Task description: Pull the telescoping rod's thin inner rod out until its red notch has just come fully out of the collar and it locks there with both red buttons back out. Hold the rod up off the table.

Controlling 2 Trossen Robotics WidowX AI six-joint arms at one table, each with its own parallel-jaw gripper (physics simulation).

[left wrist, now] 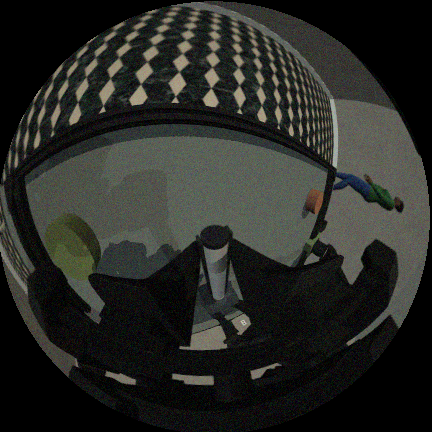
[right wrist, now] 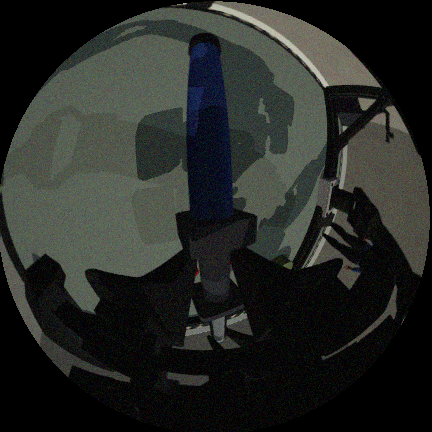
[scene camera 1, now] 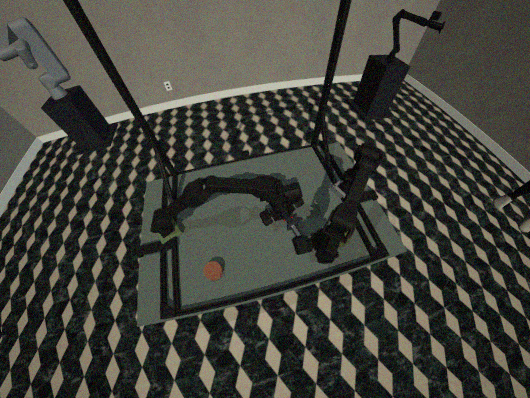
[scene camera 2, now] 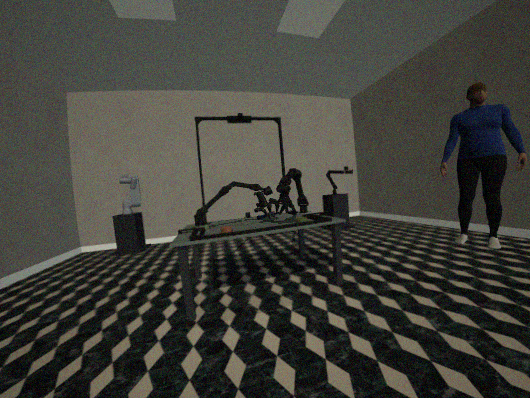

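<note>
The telescoping rod is held above the table. In the right wrist view its blue handle [right wrist: 209, 135] extends away from a dark grey collar [right wrist: 215, 272], with a bit of red at either side of it. The pale inner rod [right wrist: 219, 329] [left wrist: 218, 275] [scene camera 1: 295, 230] comes out of the collar and ends in a dark cap [left wrist: 216, 236]. My right gripper [right wrist: 212, 246] [scene camera 1: 286, 216] is shut on the collar section. My left gripper [left wrist: 213, 244] [scene camera 1: 301, 239] is shut on the inner rod near its cap. The red notch cannot be made out; the fingers hide much of the collar.
An orange puck [scene camera 1: 212, 270] [scene camera 2: 227, 229] [left wrist: 314, 201] lies on the table [scene camera 1: 240, 275]. A yellow-green disc [left wrist: 72, 245] lies near my left arm. Black frame posts [scene camera 1: 332, 65] rise at the table's back. A person [scene camera 2: 480, 132] stands off to the right in scene camera 2.
</note>
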